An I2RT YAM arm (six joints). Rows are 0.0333 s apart.
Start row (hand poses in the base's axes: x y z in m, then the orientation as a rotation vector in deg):
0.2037, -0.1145, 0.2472, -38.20, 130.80, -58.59
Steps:
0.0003, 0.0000, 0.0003, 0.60, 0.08, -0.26
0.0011, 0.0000, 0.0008, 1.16, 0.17, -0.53
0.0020, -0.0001, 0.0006, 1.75, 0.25, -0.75
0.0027, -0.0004, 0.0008, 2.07, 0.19, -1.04
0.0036, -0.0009, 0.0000, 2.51, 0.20, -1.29
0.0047, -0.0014, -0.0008, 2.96, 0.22, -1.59
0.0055, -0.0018, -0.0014, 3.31, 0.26, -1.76
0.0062, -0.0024, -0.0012, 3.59, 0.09, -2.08
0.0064, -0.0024, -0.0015, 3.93, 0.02, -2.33
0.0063, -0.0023, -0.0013, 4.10, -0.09, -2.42
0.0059, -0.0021, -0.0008, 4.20, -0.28, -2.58
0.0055, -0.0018, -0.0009, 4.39, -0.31, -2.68
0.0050, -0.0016, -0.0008, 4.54, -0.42, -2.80
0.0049, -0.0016, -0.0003, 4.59, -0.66, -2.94
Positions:
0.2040, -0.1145, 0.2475, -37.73, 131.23, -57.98
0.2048, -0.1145, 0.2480, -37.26, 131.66, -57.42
0.2057, -0.1146, 0.2478, -36.83, 132.06, -56.79
0.2064, -0.1149, 0.2480, -36.35, 132.28, -56.55
0.2073, -0.1154, 0.2472, -35.90, 132.57, -56.13
0.2084, -0.1159, 0.2464, -35.41, 132.91, -55.71
0.2092, -0.1163, 0.2458, -35.10, 133.15, -55.36
0.2099, -0.1169, 0.2460, -34.53, 133.27, -55.19
0.2101, -0.1169, 0.2457, -34.07, 133.46, -54.90
0.2100, -0.1168, 0.2459, -33.83, 133.47, -54.74
0.2096, -0.1166, 0.2464, -33.50, 133.42, -54.72
0.2092, -0.1163, 0.2463, -33.29, 133.51, -54.54
0.2087, -0.1161, 0.2464, -33.03, 133.53, -54.42
0.2086, -0.1161, 0.2469, -32.70, 133.41, -54.45

